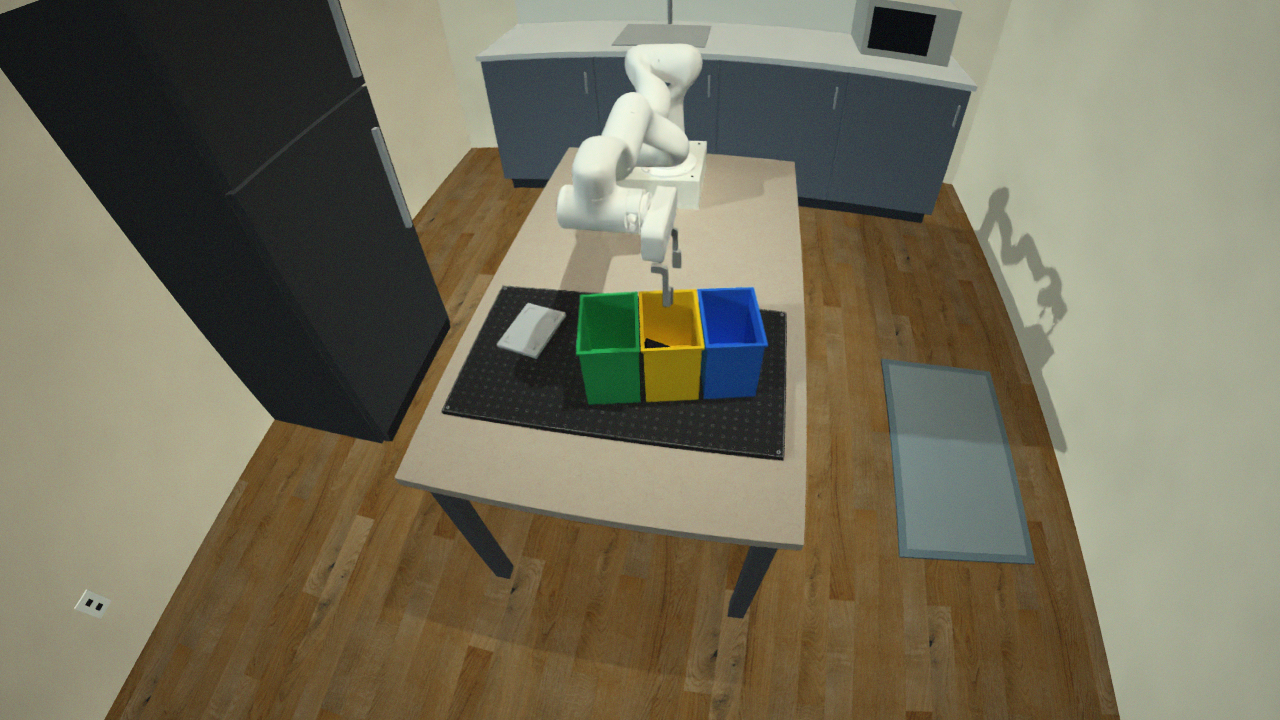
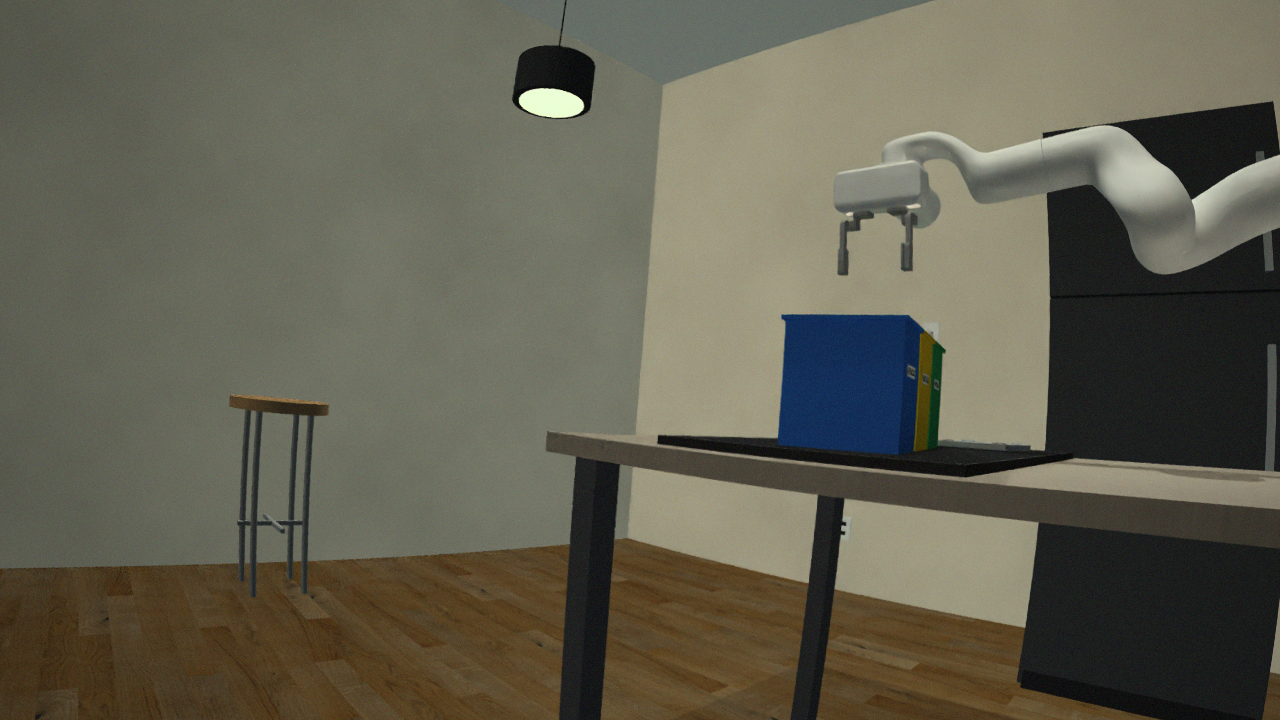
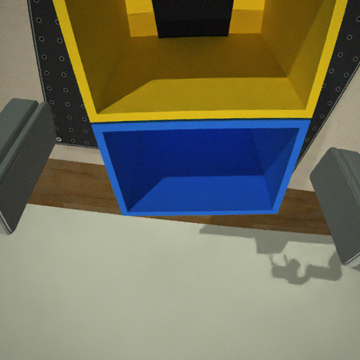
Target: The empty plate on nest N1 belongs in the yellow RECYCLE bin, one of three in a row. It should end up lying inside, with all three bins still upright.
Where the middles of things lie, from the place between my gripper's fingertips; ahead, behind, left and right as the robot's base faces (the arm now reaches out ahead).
Now: the yellow bin (image 1: 672, 373) 1 cm behind my hand, 1 cm to the right of it and 19 cm below it. Round my hand: blue bin (image 2: 850, 382) (2 cm behind, 13 cm to the left, 19 cm below); then light grey nest (image 1: 536, 326) (12 cm behind, 37 cm to the right, 27 cm below); then green bin (image 1: 607, 344) (1 cm ahead, 14 cm to the right, 19 cm below).
